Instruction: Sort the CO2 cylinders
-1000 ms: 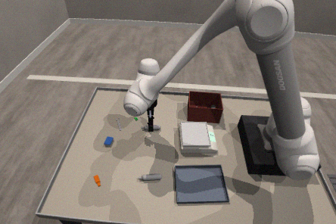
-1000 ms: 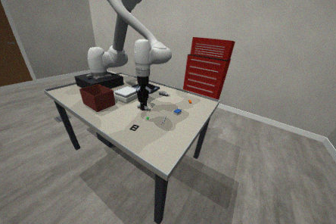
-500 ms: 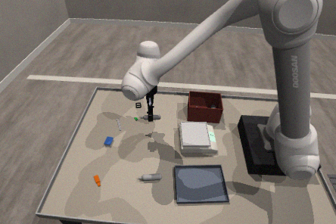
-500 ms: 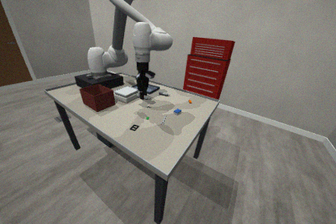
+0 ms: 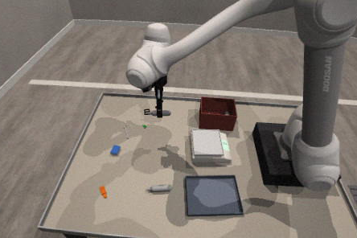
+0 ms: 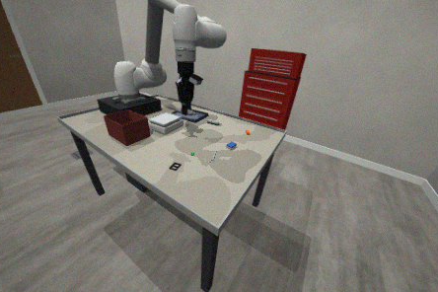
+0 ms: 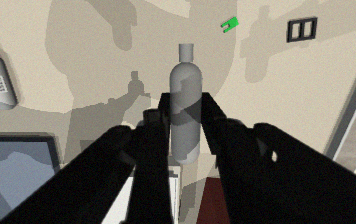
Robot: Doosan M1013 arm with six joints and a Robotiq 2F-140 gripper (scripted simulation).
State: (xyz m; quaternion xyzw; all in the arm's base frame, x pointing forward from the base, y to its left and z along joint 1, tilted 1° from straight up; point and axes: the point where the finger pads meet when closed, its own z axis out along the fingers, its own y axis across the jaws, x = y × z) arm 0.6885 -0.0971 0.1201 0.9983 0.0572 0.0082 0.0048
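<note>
Now: hand 20 mm short of the grey CO2 cylinder and 30 mm above it. Also, from my hand: green bit (100 mm ahead, 70 mm to the right, 200 mm below); thin strip (200 mm ahead, 40 mm to the right, 200 mm below); scale plate (250 mm behind, 70 mm to the left, 150 mm below).
</note>
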